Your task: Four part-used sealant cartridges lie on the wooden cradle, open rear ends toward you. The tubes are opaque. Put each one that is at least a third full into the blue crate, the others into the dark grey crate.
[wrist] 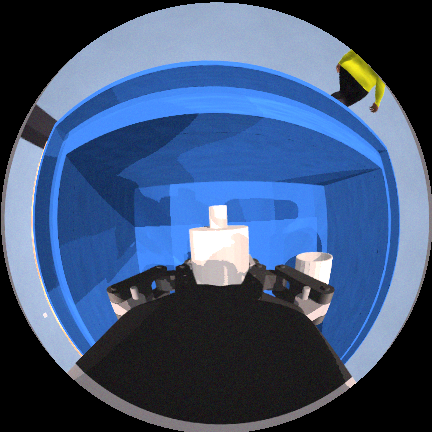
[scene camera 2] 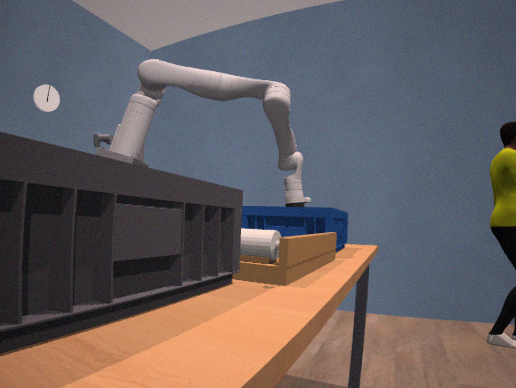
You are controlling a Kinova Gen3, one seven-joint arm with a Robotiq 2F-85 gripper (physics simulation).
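Places are measured from the arm's base along level axes (x ahead, y left, z up), in centimetres.
Where they show: gripper, fingertip midpoint: [wrist: 221, 262]; arm's base, origin of the base link: [scene camera 2: 124, 156].
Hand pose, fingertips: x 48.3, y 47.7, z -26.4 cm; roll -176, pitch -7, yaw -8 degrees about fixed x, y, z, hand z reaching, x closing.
Observation:
Each offset is from my fingertips to the top centre of the thing. "*": to the spot under its first point. Level surfaces: height alone.
My gripper [wrist: 221, 262] is shut on a white cartridge @[dy -5.8, dx -0.9, dz +5.8 cm] [wrist: 219, 252], whose narrow nozzle points away from the wrist, and holds it inside the blue crate @[dy -8.6, dx +2.3, dz +12.7 cm] [scene camera 2: 295, 212] [wrist: 215, 100]. In the scene view the gripper's fingers are hidden behind the crate wall. A second white cartridge @[dy -13.0, dx +9.5, dz +4.6 cm] [wrist: 314, 265] is in the blue crate, to the right of the gripper in the wrist view, with its round end up. Another white cartridge @[dy -70.6, dx -0.8, dz +6.5 cm] [scene camera 2: 260, 243] lies on the wooden cradle [scene camera 2: 307, 255]; its left part is hidden by the dark grey crate @[* dy -86.5, dx +3.6, dz +11.4 cm] [scene camera 2: 210, 192]. Whether more cartridges lie behind it cannot be told.
The dark grey crate stands nearest scene camera 2, the cradle between it and the blue crate, all on the wooden table @[dz -2.0 cm] [scene camera 2: 220, 320]. The blue crate's walls rise around the gripper. A person in a yellow top [scene camera 2: 505, 187] [wrist: 357, 70] stands beyond the table.

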